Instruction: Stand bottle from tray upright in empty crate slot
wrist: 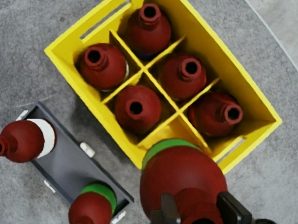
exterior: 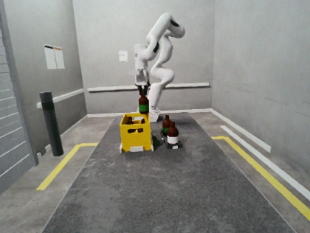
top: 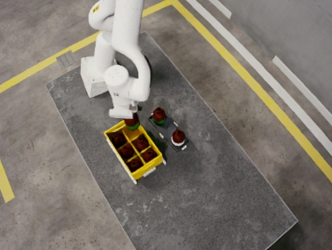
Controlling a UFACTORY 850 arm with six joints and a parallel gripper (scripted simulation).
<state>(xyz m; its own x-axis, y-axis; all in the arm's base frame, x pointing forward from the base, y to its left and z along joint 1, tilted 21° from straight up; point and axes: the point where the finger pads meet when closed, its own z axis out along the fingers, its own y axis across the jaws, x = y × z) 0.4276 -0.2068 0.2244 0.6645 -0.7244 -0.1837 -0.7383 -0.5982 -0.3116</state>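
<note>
My hand is 7 cm above the glass bottle. The rest, counted from my hand: dark tray: 10 cm ahead, 16 cm to the left, 32 cm below; then yellow crate: 7 cm ahead, 7 cm to the right, 25 cm below.
</note>
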